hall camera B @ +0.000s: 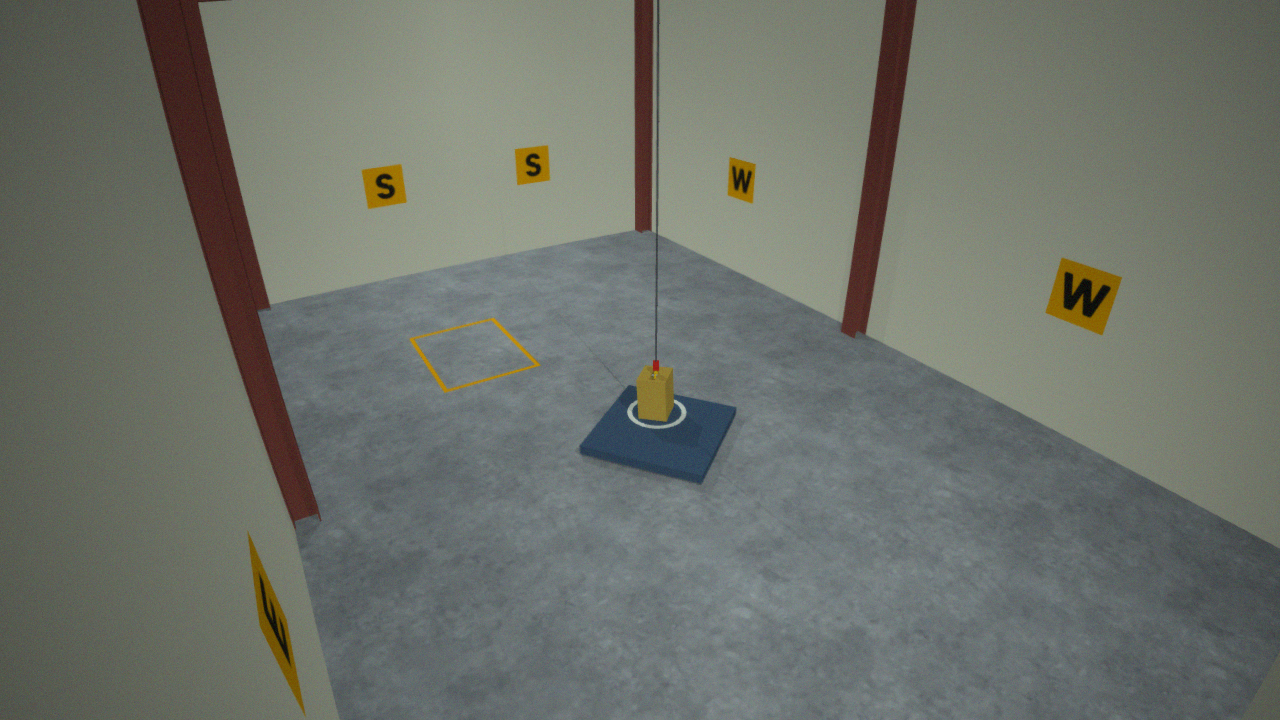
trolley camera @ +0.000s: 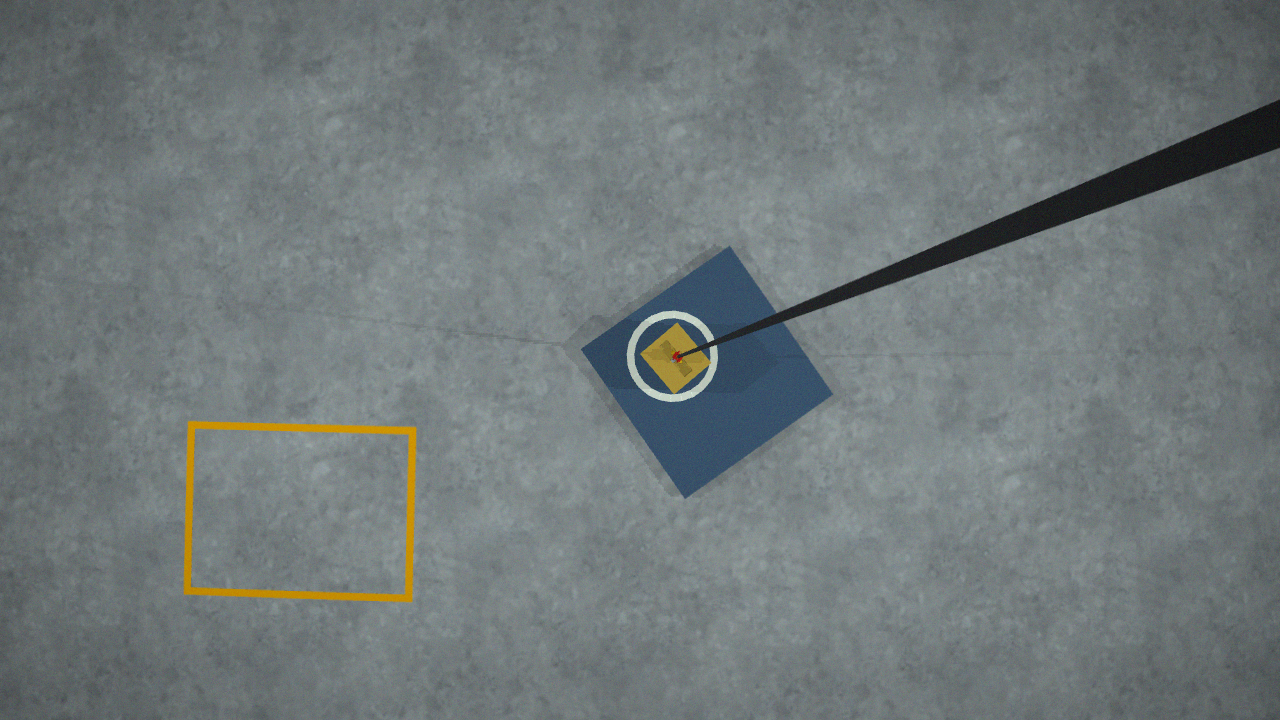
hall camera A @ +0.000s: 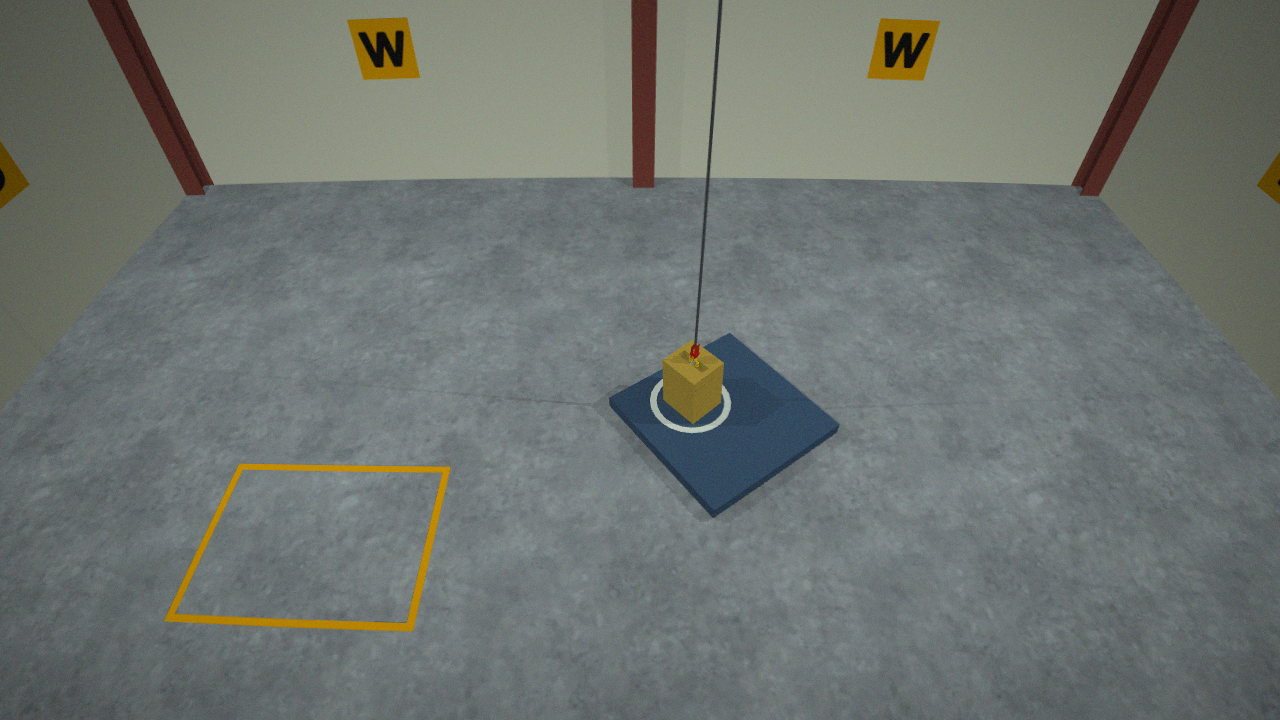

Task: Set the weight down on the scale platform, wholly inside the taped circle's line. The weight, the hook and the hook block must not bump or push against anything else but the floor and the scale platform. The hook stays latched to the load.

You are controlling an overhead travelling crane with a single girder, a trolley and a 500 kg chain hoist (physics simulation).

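Observation:
The yellow block-shaped weight (hall camera A: 691,398) (hall camera B: 655,398) (trolley camera: 662,367) is upright over the taped white circle (hall camera A: 691,429) (hall camera B: 656,425) (trolley camera: 631,356) on the blue scale platform (hall camera A: 760,447) (hall camera B: 644,452) (trolley camera: 716,429). Its lower end appears within the circle in both hall views. In the trolley view its right top corner reaches the ring's inner edge. The views do not show whether a small gap lies under it. My hook (hall camera A: 693,361) (hall camera B: 654,375) (trolley camera: 676,357) is shut on the weight at its top, under the red hook block (hall camera A: 694,351) (hall camera B: 655,365).
A yellow taped rectangle (hall camera A: 344,468) (hall camera B: 492,377) (trolley camera: 302,428) is marked on the floor left of the platform in hall camera A. Dark red columns (hall camera A: 643,107) (hall camera B: 881,161) stand along the walls. The chain (hall camera A: 704,223) (hall camera B: 657,223) leans slightly in hall camera A.

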